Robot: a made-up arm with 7 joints.
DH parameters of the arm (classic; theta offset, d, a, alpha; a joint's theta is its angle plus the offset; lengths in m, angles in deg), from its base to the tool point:
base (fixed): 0 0.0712 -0.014 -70
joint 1: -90 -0.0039 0.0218 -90
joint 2: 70 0.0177 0.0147 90
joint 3: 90 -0.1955 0.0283 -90
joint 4: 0 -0.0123 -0.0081 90
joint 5: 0 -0.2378 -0.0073 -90
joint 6: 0 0.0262 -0.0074 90
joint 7: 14.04 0 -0.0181 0
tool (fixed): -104.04 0.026 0 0
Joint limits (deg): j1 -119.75..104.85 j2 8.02..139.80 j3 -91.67..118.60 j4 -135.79..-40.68 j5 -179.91..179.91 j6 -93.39..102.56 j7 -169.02..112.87
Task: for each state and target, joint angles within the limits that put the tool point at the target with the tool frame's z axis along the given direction. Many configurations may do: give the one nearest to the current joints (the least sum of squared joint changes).
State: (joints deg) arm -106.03 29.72 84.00 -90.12 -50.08 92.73 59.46
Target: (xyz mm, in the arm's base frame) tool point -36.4 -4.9 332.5 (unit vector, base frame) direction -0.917 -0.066 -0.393
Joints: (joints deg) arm -119.75 8.55 34.36 -109.41 -24.49 102.56 64.38
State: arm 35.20 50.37 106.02 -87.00 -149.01 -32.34 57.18
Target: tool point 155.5 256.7 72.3 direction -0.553 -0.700 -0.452
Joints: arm -4.32 43.02 56.21 -82.67 -158.87 -3.63 58.82
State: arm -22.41 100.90 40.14 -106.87 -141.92 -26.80 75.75
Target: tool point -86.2 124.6 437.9 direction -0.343 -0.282 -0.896
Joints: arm -38.31 128.74 54.97 -53.99 -112.36 -32.87 69.00
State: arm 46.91 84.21 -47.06 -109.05 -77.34 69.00 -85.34
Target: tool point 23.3 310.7 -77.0 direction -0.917 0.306 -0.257
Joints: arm 30.86 114.45 -48.82 -73.92 -94.85 102.56 -74.53
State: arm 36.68 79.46 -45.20 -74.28 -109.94 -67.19 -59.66
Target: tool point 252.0 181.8 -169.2 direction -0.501 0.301 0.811
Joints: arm -10.03 41.34 -18.69 -40.68 -76.57 -40.14 -43.80
